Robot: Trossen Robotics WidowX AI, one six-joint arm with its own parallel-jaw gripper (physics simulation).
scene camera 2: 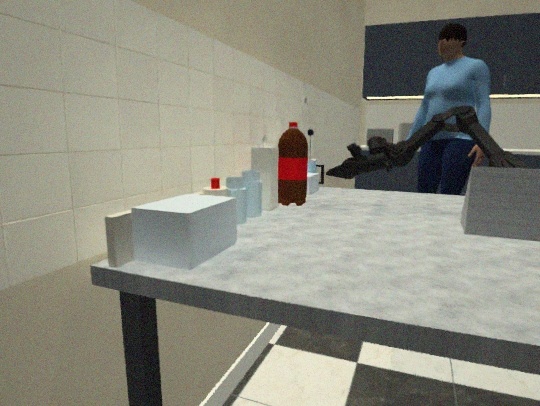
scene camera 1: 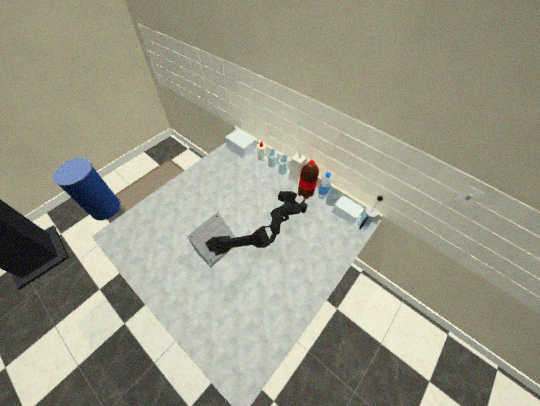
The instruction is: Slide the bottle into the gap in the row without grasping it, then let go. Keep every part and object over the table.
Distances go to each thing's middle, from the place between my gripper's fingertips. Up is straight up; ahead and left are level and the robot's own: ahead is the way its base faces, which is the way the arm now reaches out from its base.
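My gripper is 3 cm below the brown bottle (scene camera 2: 293,149), and it's also 13 cm short of it and 3 cm to the right of it.
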